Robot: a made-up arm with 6 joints. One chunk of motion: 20 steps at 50 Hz.
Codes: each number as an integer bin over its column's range. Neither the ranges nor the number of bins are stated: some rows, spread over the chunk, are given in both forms.
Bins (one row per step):
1: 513 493 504 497 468 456
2: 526 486 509 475 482 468
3: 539 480 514 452 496 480
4: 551 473 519 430 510 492
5: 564 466 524 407 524 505
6: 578 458 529 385 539 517
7: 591 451 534 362 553 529
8: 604 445 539 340 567 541
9: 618 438 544 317 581 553
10: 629 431 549 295 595 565
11: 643 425 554 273 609 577
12: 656 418 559 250 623 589
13: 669 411 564 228 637 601
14: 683 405 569 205 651 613
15: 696 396 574 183 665 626
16: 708 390 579 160 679 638
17: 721 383 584 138 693 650
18: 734 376 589 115 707 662
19: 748 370 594 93 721 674
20: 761 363 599 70 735 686
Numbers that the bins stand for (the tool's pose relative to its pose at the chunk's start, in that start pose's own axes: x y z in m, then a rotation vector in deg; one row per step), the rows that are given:
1: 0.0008 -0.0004 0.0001 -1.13 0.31 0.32
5: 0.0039 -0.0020 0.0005 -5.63 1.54 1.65
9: 0.0071 -0.0037 0.0009 -10.13 2.79 2.95
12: 0.0094 -0.0049 0.0012 -13.49 3.72 3.92
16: 0.0125 -0.0066 0.0016 -17.99 4.95 5.24
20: 0.0157 -0.0082 0.0020 -22.50 6.19 6.54
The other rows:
2: 0.0016 -0.0008 0.0002 -2.23 0.61 0.65
3: 0.0024 -0.0012 0.0003 -3.38 0.92 0.97
4: 0.0031 -0.0016 0.0004 -4.48 1.23 1.30
6: 0.0047 -0.0025 0.0006 -6.73 1.87 1.97
7: 0.0055 -0.0029 0.0007 -7.88 2.18 2.30
8: 0.0063 -0.0033 0.0008 -8.98 2.49 2.62
10: 0.0078 -0.0041 0.0010 -11.24 3.10 3.27
11: 0.0086 -0.0045 0.0011 -12.34 3.41 3.59
13: 0.0102 -0.0053 0.0013 -14.59 4.03 4.24
14: 0.0110 -0.0057 0.0014 -15.74 4.34 4.57
15: 0.0118 -0.0062 0.0015 -16.84 4.64 4.92
17: 0.0133 -0.0070 0.0017 -19.09 5.26 5.57
18: 0.0141 -0.0074 0.0018 -20.24 5.57 5.89
19: 0.0149 -0.0078 0.0019 -21.35 5.88 6.22

